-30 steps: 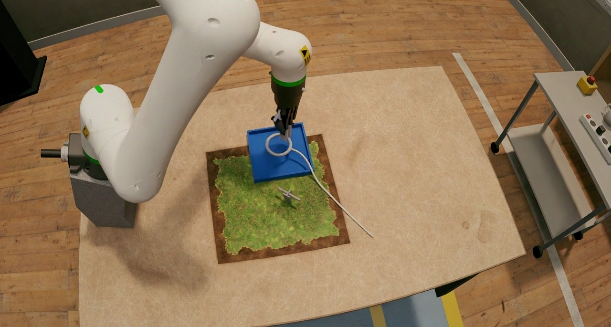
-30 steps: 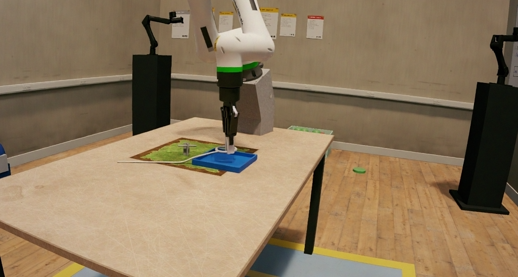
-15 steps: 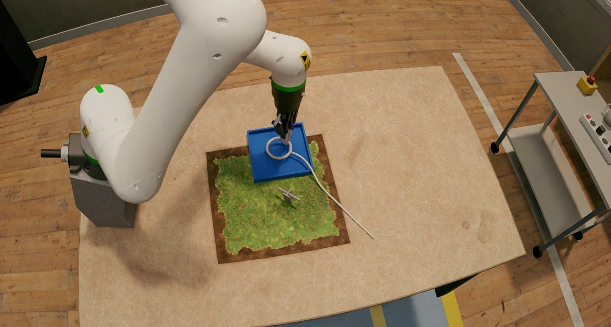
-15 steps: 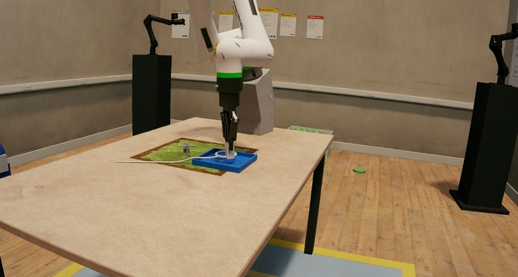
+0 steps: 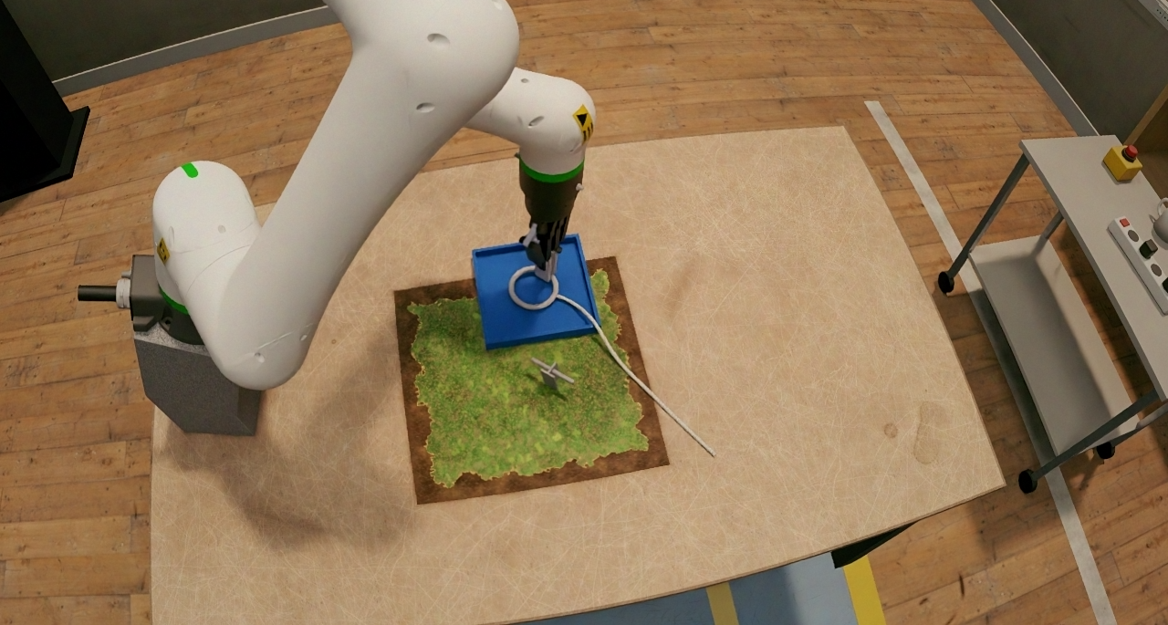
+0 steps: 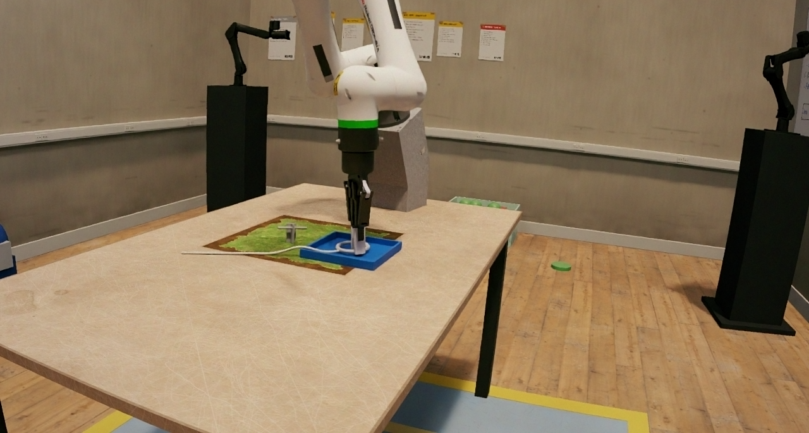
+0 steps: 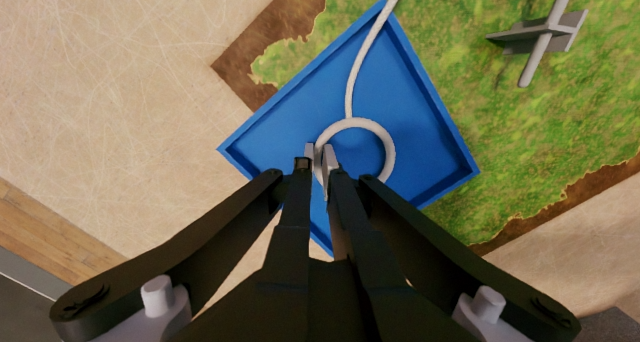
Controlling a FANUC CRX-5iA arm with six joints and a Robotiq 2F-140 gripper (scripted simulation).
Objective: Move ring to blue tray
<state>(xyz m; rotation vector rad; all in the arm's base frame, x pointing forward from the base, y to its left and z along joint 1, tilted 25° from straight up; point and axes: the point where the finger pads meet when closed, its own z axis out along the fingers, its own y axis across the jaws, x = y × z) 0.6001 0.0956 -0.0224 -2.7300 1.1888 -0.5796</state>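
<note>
The white ring is 3 cm below my hand, 3 cm behind it and 2 cm to the right of it. From my hand the other things lie so: grey T-topped stake 20 cm to the right, 4 cm behind, 2 cm below; then mat 17 cm to the right, 9 cm behind, 6 cm below; then blue tray 4 cm below, 3 cm behind, 2 cm to the right.
</note>
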